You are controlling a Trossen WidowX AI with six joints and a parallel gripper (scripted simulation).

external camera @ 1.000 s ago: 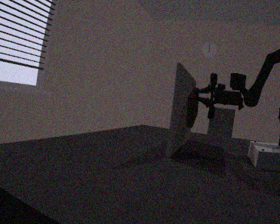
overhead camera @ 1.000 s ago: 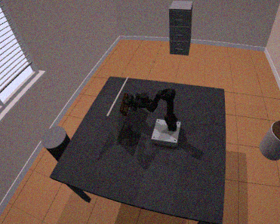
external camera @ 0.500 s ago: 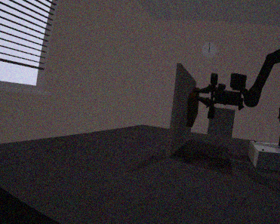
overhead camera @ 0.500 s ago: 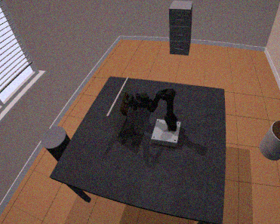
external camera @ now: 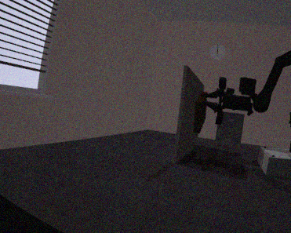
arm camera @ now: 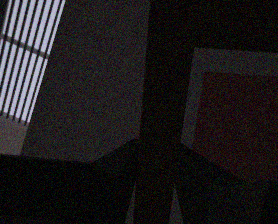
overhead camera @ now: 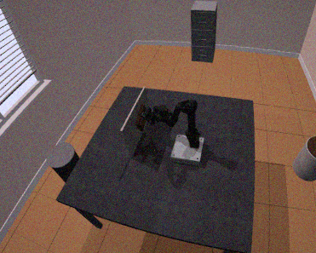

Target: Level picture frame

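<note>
The picture frame is 50 mm below my gripper tip and 20 mm to the right of it. The rest, counted from my gripper tip: upright wall panel 70 mm below, 20 mm ahead, 10 mm to the left.
</note>
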